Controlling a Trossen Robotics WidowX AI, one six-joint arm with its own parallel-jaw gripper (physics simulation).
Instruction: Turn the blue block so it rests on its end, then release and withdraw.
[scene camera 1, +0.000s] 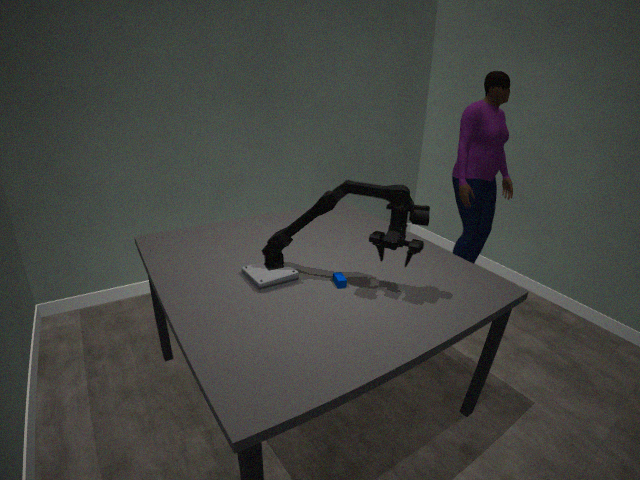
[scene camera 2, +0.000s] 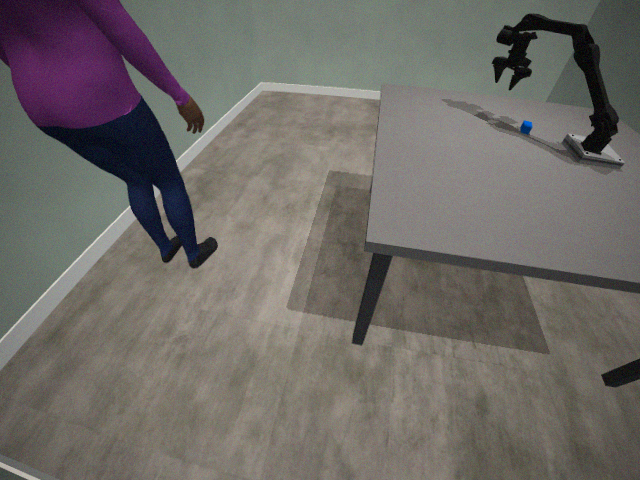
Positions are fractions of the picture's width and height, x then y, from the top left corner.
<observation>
my gripper: scene camera 1 0.61, 0.55; scene camera 2 0.79, 0.18
</observation>
